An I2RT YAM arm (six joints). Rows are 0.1 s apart.
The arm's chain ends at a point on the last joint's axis. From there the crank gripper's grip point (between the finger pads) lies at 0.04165 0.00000 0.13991 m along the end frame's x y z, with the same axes.
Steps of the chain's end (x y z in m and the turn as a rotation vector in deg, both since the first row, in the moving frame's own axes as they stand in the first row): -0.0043, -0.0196, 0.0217, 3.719, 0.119, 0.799; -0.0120, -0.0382, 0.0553, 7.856, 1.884, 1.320; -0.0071, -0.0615, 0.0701, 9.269, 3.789, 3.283; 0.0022, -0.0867, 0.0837, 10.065, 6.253, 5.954; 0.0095, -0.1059, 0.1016, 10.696, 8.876, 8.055; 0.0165, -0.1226, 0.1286, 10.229, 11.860, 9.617; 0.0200, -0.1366, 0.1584, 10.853, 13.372, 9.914; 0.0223, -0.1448, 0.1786, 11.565, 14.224, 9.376; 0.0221, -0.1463, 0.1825, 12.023, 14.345, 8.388
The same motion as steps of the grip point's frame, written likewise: -0.0040, -0.0281, 0.0213, 3.719, 0.119, 0.799; -0.0072, -0.0562, 0.0526, 7.856, 1.884, 1.320; 0.0026, -0.0811, 0.0654, 9.269, 3.789, 3.283; 0.0181, -0.1056, 0.0766, 10.065, 6.253, 5.954; 0.0318, -0.1238, 0.0917, 10.696, 8.876, 8.055; 0.0456, -0.1371, 0.1156, 10.229, 11.860, 9.617; 0.0525, -0.1518, 0.1433, 10.853, 13.372, 9.914; 0.0568, -0.1619, 0.1621, 11.565, 14.224, 9.376; 0.0568, -0.1654, 0.1655, 12.023, 14.345, 8.388
